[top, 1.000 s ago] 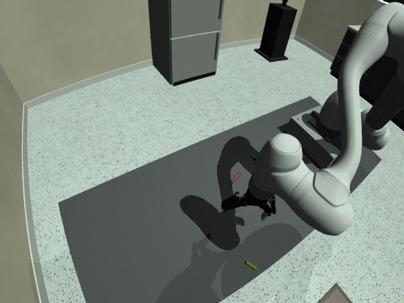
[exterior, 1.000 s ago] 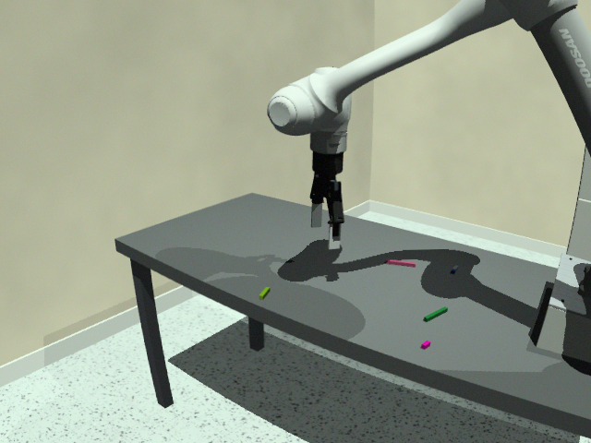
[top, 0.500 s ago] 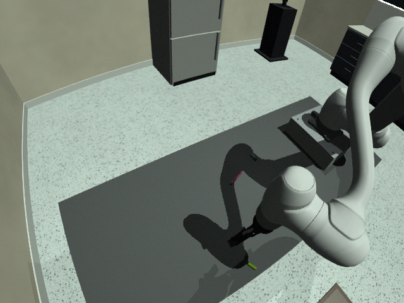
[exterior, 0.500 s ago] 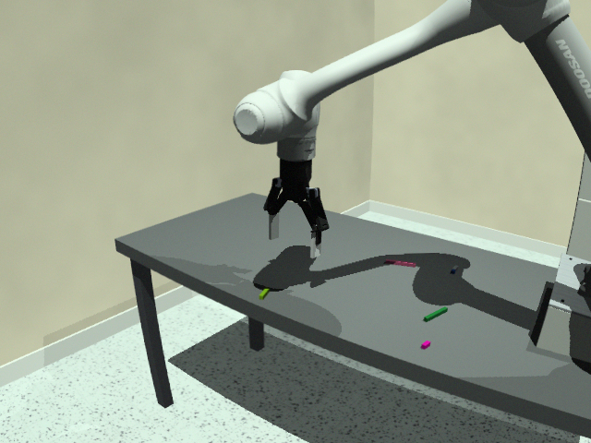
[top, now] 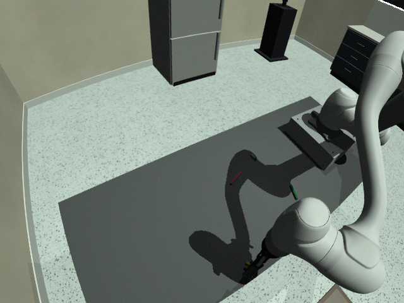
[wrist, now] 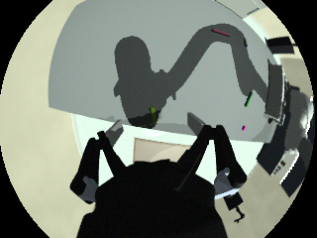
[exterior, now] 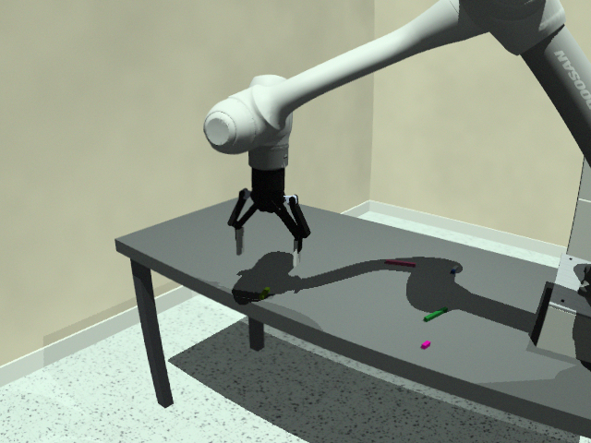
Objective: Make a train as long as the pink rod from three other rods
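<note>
The lime rod is 100 mm below my hand and 10 mm to the left of it. The rest, counted from my hand: magenta rod: 420 mm behind, 100 mm below, 40 mm to the right; then pink rod: 380 mm to the right, 170 mm behind, 100 mm below; then green rod: 380 mm behind, 170 mm to the right, 100 mm below.
</note>
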